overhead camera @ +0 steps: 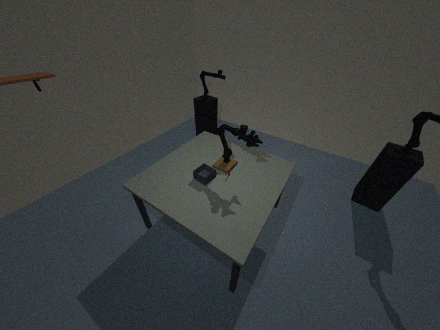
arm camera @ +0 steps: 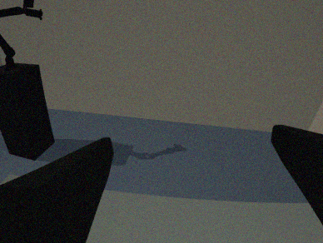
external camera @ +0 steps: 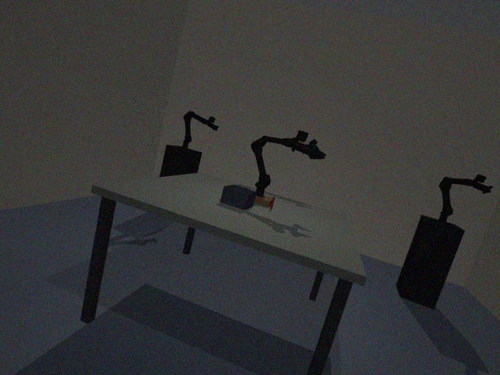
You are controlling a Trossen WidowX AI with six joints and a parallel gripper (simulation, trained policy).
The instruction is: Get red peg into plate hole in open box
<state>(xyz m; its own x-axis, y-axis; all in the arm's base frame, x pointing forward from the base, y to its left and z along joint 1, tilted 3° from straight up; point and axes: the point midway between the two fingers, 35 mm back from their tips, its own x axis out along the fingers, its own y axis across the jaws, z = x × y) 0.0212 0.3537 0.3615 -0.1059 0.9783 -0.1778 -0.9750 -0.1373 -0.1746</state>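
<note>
Now: gripper tip 140 mm short of the red peg, 220 mm to the left of it and 370 mm above it. Round my gripper tip: plate: 310 mm ahead, 390 mm to the right, 360 mm below; then dark blue box: 310 mm ahead, 390 mm to the right, 380 mm below.
</note>
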